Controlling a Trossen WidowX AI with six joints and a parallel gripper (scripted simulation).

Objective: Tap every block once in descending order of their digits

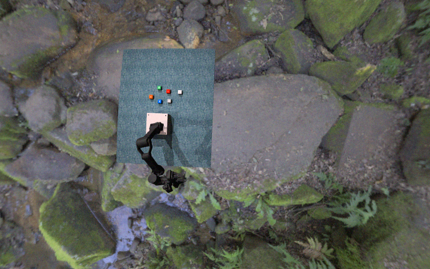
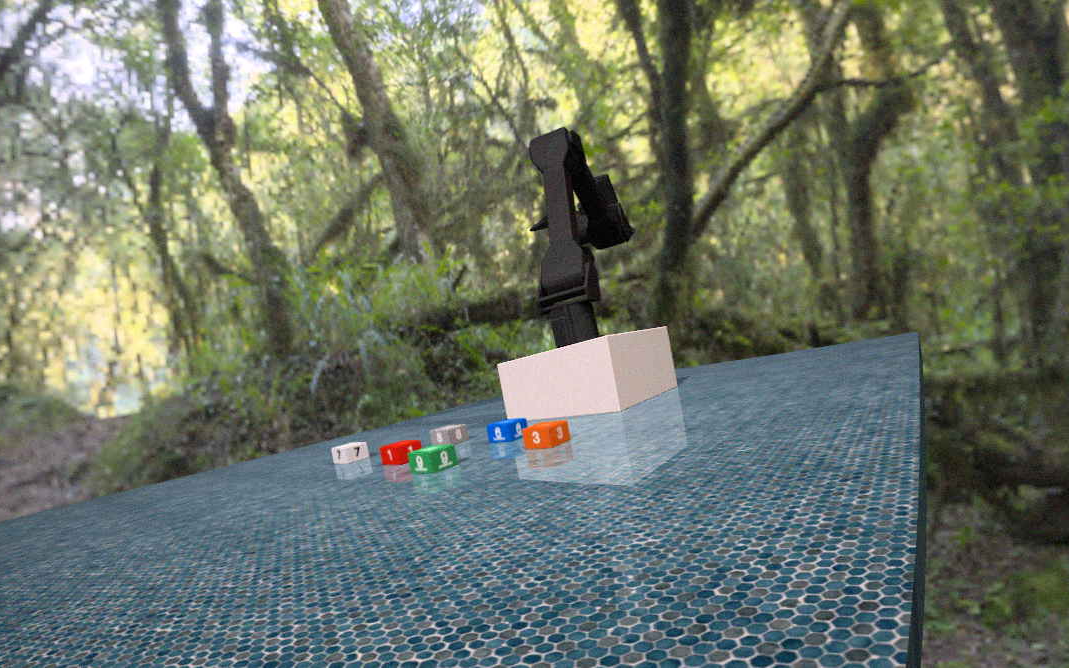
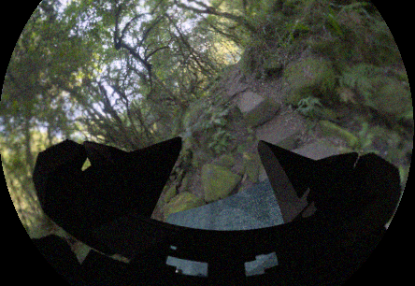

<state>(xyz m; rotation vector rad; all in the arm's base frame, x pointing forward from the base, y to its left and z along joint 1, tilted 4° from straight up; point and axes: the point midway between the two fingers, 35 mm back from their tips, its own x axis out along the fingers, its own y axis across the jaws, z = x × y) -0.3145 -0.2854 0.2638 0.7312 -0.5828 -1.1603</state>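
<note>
Now: gripper tip 650 mm short of the green block, 430 mm to the right of it and 310 mm above it. From my gripper tip the other things lie so: blue block (530 mm ahead, 400 mm to the left, 310 mm below); then white block (650 mm ahead, 240 mm to the left, 310 mm below); then grey block (550 mm ahead, 320 mm to the left, 310 mm below).
</note>
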